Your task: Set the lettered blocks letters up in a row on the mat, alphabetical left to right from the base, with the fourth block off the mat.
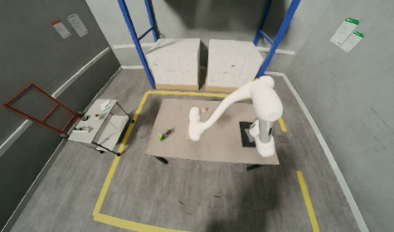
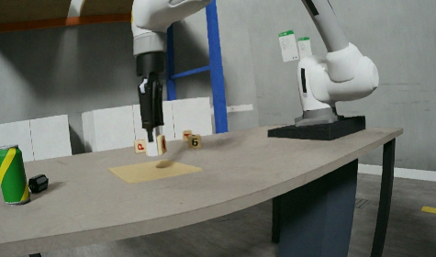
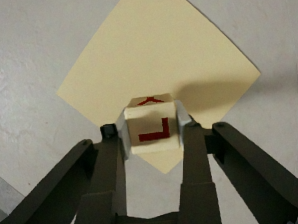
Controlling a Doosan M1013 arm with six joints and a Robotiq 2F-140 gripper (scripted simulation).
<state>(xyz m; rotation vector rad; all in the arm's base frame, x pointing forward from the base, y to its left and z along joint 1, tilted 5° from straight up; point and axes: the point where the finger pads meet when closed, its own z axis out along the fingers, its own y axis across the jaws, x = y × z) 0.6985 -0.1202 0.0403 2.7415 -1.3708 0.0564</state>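
Now: hand 7 cm above the tan mat, 3 cm to the left of it and 1 cm short of it. Round my hand: block: 45 cm behind, 40 cm to the right, 5 cm below; then small black object: 34 cm ahead, 7 cm to the right, 6 cm below; then yellow can: 41 cm ahead, 1 cm to the left, 1 cm below.
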